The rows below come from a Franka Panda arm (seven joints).
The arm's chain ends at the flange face. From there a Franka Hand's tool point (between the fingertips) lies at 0.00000 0.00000 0.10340 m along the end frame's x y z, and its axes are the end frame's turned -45 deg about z.
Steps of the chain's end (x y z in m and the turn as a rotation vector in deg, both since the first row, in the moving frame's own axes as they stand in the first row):
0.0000 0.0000 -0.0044 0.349 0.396 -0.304
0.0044 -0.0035 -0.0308 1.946 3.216 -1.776
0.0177 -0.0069 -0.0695 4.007 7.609 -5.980
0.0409 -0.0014 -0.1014 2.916 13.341 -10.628
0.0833 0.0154 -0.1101 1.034 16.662 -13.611
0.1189 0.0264 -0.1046 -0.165 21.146 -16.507
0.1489 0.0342 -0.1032 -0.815 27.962 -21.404
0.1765 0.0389 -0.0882 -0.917 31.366 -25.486
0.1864 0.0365 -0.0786 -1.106 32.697 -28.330
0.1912 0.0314 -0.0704 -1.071 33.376 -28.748
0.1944 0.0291 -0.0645 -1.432 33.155 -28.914
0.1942 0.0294 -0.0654 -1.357 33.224 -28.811
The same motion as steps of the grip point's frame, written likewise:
0.0010 0.0001 -0.0044 -0.033 0.527 -0.304
0.0122 0.0022 -0.0310 -0.898 3.650 -1.776
0.0324 0.0114 -0.0707 -2.547 8.214 -5.980
0.0516 0.0391 -0.1043 -7.372 11.495 -10.628
0.0724 0.0866 -0.1144 -11.051 12.513 -13.611
0.0951 0.1252 -0.1115 -15.069 14.836 -16.507
0.1203 0.1577 -0.1151 -20.348 19.196 -21.404
0.1418 0.1819 -0.1031 -22.828 21.531 -25.486
0.1527 0.1873 -0.0947 -23.902 22.338 -28.330
0.1608 0.1873 -0.0871 -24.358 22.843 -28.748
0.1641 0.1882 -0.0810 -24.457 22.432 -28.914
0.1639 0.1883 -0.0820 -24.452 22.533 -28.811

